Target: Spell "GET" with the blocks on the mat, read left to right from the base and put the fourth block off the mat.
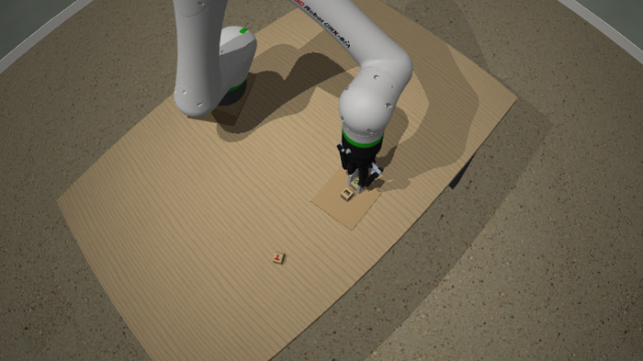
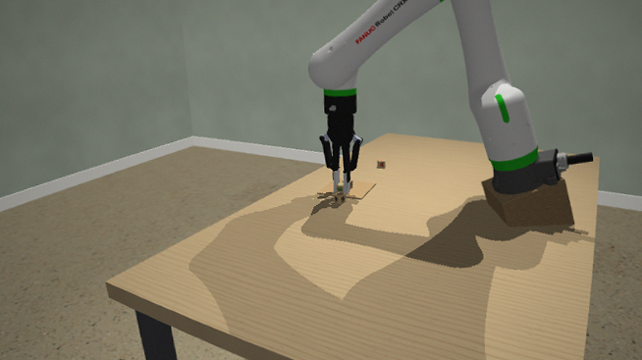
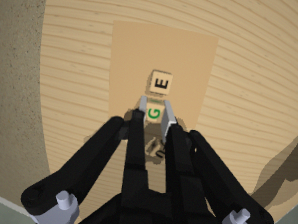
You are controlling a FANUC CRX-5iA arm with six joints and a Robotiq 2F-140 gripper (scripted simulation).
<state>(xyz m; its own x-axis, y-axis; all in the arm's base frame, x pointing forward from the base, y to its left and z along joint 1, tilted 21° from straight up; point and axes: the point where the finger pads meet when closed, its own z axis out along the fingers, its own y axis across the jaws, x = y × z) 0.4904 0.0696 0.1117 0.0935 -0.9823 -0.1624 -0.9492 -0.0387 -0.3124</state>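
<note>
Right now my hand is 40 mm to the left of the mat and 40 mm above it.
</note>
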